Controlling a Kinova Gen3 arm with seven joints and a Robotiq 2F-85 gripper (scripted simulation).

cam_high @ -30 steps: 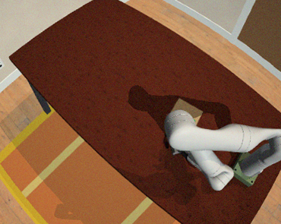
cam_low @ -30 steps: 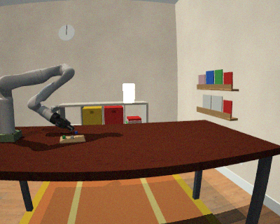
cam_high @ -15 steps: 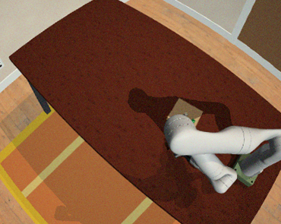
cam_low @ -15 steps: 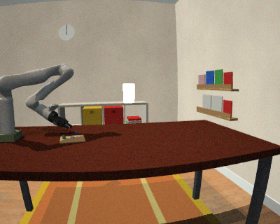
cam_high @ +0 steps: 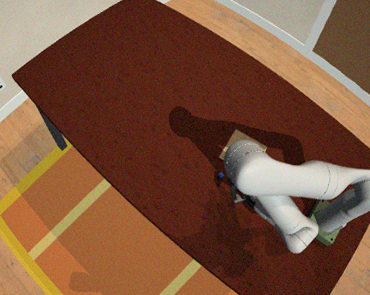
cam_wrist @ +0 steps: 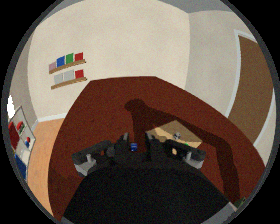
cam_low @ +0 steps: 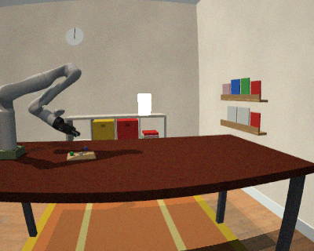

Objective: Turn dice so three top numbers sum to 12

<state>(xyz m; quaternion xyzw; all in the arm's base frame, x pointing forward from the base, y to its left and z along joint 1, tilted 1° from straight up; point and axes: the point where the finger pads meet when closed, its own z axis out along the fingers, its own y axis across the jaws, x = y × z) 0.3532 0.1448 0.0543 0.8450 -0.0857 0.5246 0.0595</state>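
My gripper is now 8 cm above the blue die and 5 cm short of it. From my hand the other things lie so: white die: 14 cm to the right, 8 cm below, 6 cm ahead; green die: 14 cm to the right, 8 cm below, 1 cm ahead; tan mat: 14 cm to the right, 9 cm below, 6 cm ahead.
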